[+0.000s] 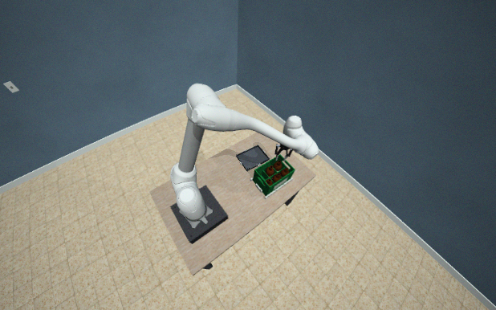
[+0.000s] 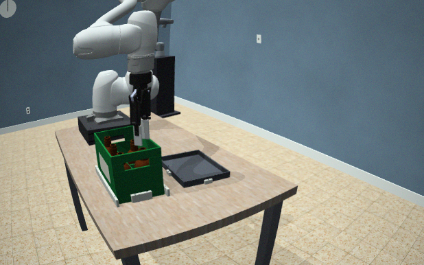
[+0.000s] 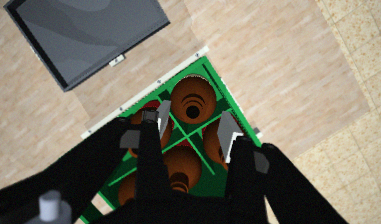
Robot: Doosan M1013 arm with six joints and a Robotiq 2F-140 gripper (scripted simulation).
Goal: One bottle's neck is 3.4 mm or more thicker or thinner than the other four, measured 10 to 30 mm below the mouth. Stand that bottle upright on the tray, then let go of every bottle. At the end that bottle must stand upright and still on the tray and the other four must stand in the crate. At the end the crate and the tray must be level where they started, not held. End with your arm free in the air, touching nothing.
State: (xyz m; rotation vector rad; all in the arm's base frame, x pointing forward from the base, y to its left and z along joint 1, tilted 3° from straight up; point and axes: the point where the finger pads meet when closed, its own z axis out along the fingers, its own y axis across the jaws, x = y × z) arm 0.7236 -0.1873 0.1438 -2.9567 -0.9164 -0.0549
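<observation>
Right now the brown bottle is 13 cm below my hand. Also, from my hand: dark tray 25 cm to the left, 20 cm below, 4 cm behind; green crate 13 cm below, 10 cm behind, 3 cm to the right.
</observation>
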